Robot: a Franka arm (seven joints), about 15 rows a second.
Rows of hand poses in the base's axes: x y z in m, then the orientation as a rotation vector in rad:
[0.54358, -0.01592, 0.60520, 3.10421, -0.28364, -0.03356]
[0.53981, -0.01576, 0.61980, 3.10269, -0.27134, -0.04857]
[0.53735, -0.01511, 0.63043, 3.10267, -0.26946, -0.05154]
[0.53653, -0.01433, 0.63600, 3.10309, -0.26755, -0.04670]
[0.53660, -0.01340, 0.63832, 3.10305, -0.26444, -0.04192]
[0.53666, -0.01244, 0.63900, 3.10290, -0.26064, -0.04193]
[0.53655, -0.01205, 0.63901, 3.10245, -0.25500, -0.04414]
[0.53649, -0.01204, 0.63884, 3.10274, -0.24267, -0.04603]
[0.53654, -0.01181, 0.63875, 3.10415, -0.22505, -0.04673]
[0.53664, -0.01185, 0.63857, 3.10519, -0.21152, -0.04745]
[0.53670, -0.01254, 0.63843, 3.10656, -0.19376, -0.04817]
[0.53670, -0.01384, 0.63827, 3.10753, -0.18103, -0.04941]
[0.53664, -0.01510, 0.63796, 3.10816, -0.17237, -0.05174]
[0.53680, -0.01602, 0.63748, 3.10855, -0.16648, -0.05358]
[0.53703, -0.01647, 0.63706, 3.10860, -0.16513, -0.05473]
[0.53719, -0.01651, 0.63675, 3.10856, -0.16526, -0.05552]
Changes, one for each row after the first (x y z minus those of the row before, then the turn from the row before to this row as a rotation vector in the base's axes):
[-0.00377, 0.00016, 0.01460, -0.00143, 0.00992, 0.00768]
[-0.00246, 0.00065, 0.01063, 0.00005, 0.00193, 0.00118]
[-0.00082, 0.00078, 0.00557, -0.00007, -0.00310, 0.00128]
[0.00007, 0.00093, 0.00232, -0.00060, -0.00300, 0.00203]
[0.00006, 0.00096, 0.00068, -0.00043, 0.00008, 0.00243]
[-0.00011, 0.00039, 0.00001, -0.00071, 0.00154, 0.00358]
[-0.00006, 0.00001, -0.00017, -0.00045, 0.00137, 0.00790]
[0.00005, 0.00023, -0.00009, 0.00031, 0.00059, 0.01135]
[0.00010, -0.00004, -0.00018, 0.00027, 0.00057, 0.00871]
[0.00006, -0.00069, -0.00014, 0.00044, 0.00060, 0.01143]
[0.00000, -0.00130, -0.00016, 0.00040, 0.00089, 0.00818]
[-0.00006, -0.00126, -0.00031, 0.00035, 0.00156, 0.00555]
[0.00016, -0.00092, -0.00048, 0.00023, 0.00122, 0.00377]
[0.00023, -0.00045, -0.00042, 0.00005, 0.00075, 0.00086]
[0.00016, -0.00004, -0.00031, 0.00001, 0.00051, -0.00009]

